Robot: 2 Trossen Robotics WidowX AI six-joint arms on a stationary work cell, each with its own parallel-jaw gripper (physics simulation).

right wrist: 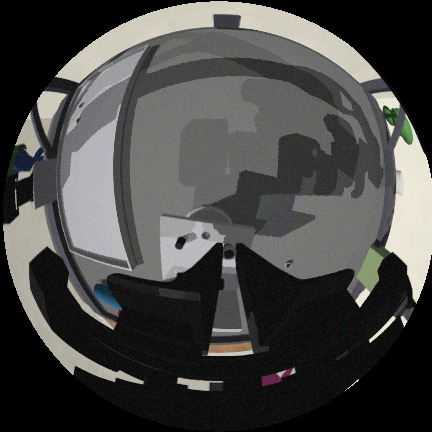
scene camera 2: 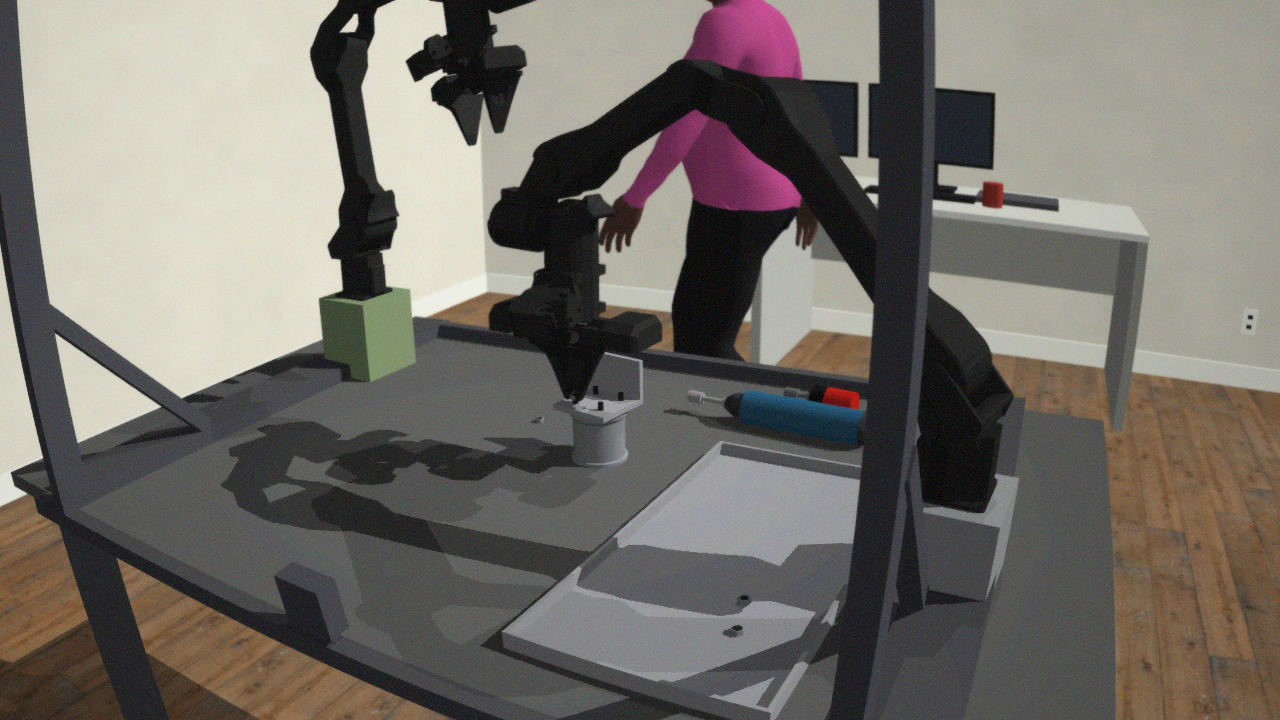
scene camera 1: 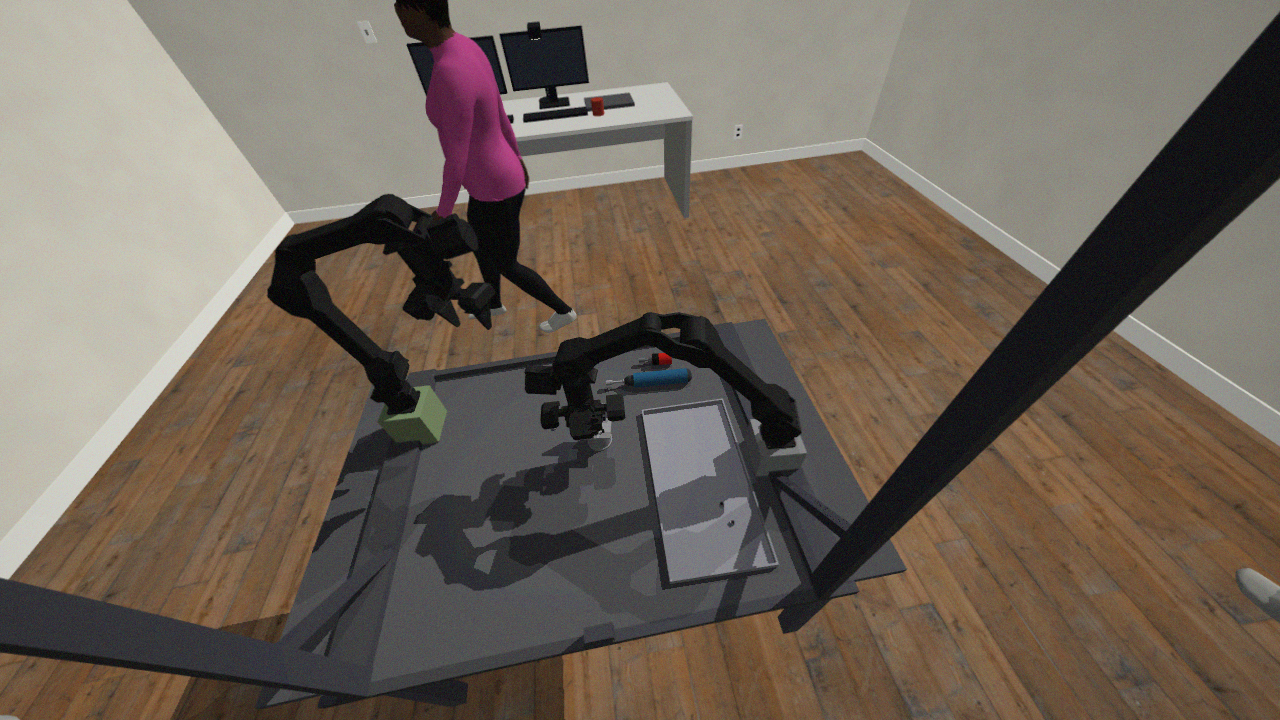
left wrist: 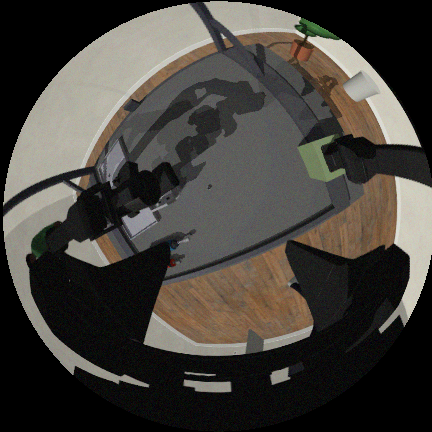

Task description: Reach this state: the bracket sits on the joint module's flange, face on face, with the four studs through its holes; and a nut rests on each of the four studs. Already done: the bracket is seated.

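Places are measured from the left arm's base along level axes (x ahead, y left, z up), in millimetres.
Where they show: left gripper, fingertip midpoint: (scene camera 2: 485, 139) (scene camera 1: 474, 327) (left wrist: 229, 248); right gripper, fingertip midpoint: (right wrist: 228, 248) (scene camera 2: 574, 399); left arm's base, origin of the base link: (scene camera 2: 364, 293) (scene camera 1: 404, 403) (left wrist: 333, 155); right arm's base, origin of the base link: (scene camera 2: 955, 490) (scene camera 1: 777, 435).
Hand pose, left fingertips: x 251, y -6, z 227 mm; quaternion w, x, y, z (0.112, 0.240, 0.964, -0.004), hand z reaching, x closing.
Observation:
Things, the pixels of their centre, and the offset from my left fingertips.
- pale L-shaped bracket, body centre: (right wrist: 199, 275) (scene camera 2: 597, 387) (scene camera 1: 595, 422) (left wrist: 158, 195) dx +220, dy -95, dz -258 mm
- round grey joint module, body centre: (right wrist: 204, 245) (scene camera 2: 598, 425) (scene camera 1: 598, 432) (left wrist: 166, 192) dx +220, dy -95, dz -304 mm
- small dark nut, body centre: (right wrist: 228, 252) dx +200, dy -111, dz -267 mm
- loose nut, body centre: (scene camera 2: 539, 419) (right wrist: 287, 264) (left wrist: 208, 187) dx +101, dy -43, dz -338 mm
- shallow tray, body centre: (scene camera 2: 739, 553) (right wrist: 78, 146) (scene camera 1: 700, 477) (left wrist: 120, 189) dx +452, dy -233, dz -332 mm
- blue-handled tool, body centre: (scene camera 2: 778, 412) (scene camera 1: 648, 379) (left wrist: 165, 246) dx +365, dy +74, dz -321 mm
The pale L-shaped bracket (scene camera 2: 626, 376) (right wrist: 169, 255) sits flat on the round grey joint module (scene camera 2: 599, 443), its upright plate at the back. Three dark studs stand up from it in scene camera 2. My right gripper (scene camera 1: 586, 436) (scene camera 2: 577, 398) (right wrist: 228, 248) is shut on a small dark nut (right wrist: 229, 251) at the bracket's near-left corner; whether the nut is around the stud there is hidden. My left gripper (scene camera 1: 472, 324) (scene camera 2: 486, 137) (left wrist: 229, 248) is open and empty, high above the table's back left. One loose nut (scene camera 2: 537, 419) (left wrist: 209, 187) (right wrist: 289, 263) lies on the table.
The shallow tray (scene camera 1: 684, 438) (scene camera 2: 769, 492) (right wrist: 92, 200) lies right of the joint module, with two nuts (scene camera 2: 743, 600) (scene camera 2: 733, 630) in it. A blue-handled tool (scene camera 1: 660, 377) (scene camera 2: 796, 417) and a red one (scene camera 1: 663, 359) (scene camera 2: 841, 396) lie behind the tray. A person (scene camera 1: 478, 125) stands behind the table.

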